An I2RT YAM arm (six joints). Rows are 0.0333 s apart.
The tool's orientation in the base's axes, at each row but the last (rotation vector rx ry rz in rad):
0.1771 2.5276 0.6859
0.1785 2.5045 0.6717
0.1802 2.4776 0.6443
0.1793 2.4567 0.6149
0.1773 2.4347 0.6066
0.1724 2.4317 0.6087
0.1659 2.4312 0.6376
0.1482 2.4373 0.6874
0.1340 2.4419 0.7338
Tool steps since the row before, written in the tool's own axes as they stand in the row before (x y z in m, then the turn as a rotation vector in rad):
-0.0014 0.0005 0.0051 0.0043 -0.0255 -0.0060
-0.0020 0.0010 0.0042 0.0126 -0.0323 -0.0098
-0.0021 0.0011 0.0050 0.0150 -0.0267 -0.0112
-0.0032 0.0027 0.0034 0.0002 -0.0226 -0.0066
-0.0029 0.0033 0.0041 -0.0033 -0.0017 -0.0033
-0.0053 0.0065 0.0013 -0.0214 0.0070 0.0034
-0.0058 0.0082 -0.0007 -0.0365 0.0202 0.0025
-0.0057 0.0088 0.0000 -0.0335 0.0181 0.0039
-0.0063 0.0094 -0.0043 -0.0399 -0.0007 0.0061
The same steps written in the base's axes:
0.0038 0.0023 -0.0029 -0.0066 -0.0236 -0.0103
0.0039 0.0021 -0.0016 -0.0155 -0.0290 -0.0148
0.0045 0.0025 -0.0020 -0.0184 -0.0240 -0.0122
0.0045 0.0029 0.0005 -0.0037 -0.0225 -0.0059
0.0047 0.0037 0.0002 0.0007 -0.0036 0.0033
0.0049 0.0049 0.0050 0.0190 0.0019 0.0124
0.0040 0.0054 0.0075 0.0302 0.0091 0.0274
0.0042 0.0061 0.0074 0.0287 0.0087 0.0238
0.0022 0.0043 0.0111 0.0364 -0.0077 0.0155

